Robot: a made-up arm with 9 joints. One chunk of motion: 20 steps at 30 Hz.
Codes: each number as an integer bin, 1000 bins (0 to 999) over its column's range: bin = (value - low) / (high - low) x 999, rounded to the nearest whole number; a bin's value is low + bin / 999 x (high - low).
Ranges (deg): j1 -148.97..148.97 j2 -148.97..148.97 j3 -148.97..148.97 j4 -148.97..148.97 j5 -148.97..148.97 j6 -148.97..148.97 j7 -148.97..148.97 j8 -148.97..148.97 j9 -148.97..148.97
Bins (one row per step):
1: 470 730 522 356 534 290 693 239 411
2: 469 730 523 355 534 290 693 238 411
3: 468 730 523 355 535 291 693 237 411
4: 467 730 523 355 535 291 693 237 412
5: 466 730 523 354 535 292 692 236 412
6: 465 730 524 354 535 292 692 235 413
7: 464 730 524 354 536 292 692 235 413
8: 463 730 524 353 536 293 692 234 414
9: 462 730 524 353 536 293 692 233 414
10: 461 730 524 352 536 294 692 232 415
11: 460 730 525 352 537 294 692 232 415
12: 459 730 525 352 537 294 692 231 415
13: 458 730 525 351 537 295 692 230 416
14: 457 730 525 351 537 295 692 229 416
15: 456 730 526 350 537 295 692 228 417
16: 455 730 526 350 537 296 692 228 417
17: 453 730 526 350 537 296 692 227 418
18: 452 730 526 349 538 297 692 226 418
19: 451 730 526 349 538 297 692 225 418
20: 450 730 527 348 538 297 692 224 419
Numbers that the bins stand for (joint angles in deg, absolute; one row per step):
1: -8.80 68.74 6.71 -42.80 10.29 -62.48 57.71 -77.69 -26.39
2: -9.10 68.74 7.01 -43.10 10.29 -62.48 57.71 -77.99 -26.39
3: -9.39 68.74 7.01 -43.10 10.59 -62.18 57.71 -78.29 -26.39
4: -9.69 68.74 7.01 -43.10 10.59 -62.18 57.71 -78.29 -26.10
5: -9.99 68.74 7.01 -43.39 10.59 -61.88 57.41 -78.59 -26.10
6: -10.29 68.74 7.31 -43.39 10.59 -61.88 57.41 -78.88 -25.80
7: -10.59 68.74 7.31 -43.39 10.89 -61.88 57.41 -78.88 -25.80
8: -10.89 68.74 7.31 -43.69 10.89 -61.59 57.41 -79.18 -25.50
9: -11.18 68.74 7.31 -43.69 10.89 -61.59 57.41 -79.48 -25.50
10: -11.48 68.74 7.31 -43.99 10.89 -61.29 57.41 -79.78 -25.20
11: -11.78 68.74 7.61 -43.99 11.18 -61.29 57.41 -79.78 -25.20
12: -12.08 68.74 7.61 -43.99 11.18 -61.29 57.41 -80.08 -25.20
13: -12.38 68.74 7.61 -44.29 11.18 -60.99 57.41 -80.38 -24.90
14: -12.68 68.74 7.61 -44.29 11.18 -60.99 57.41 -80.67 -24.90
15: -12.97 68.74 7.90 -44.59 11.18 -60.99 57.41 -80.97 -24.60
16: -13.27 68.74 7.90 -44.59 11.18 -60.69 57.41 -80.97 -24.60
17: -13.87 68.74 7.90 -44.59 11.18 -60.69 57.41 -81.27 -24.31
18: -14.17 68.74 7.90 -44.88 11.48 -60.39 57.41 -81.57 -24.31
19: -14.46 68.74 7.90 -44.88 11.48 -60.39 57.41 -81.87 -24.31
20: -14.76 68.74 8.20 -45.18 11.48 -60.39 57.41 -82.16 -24.01

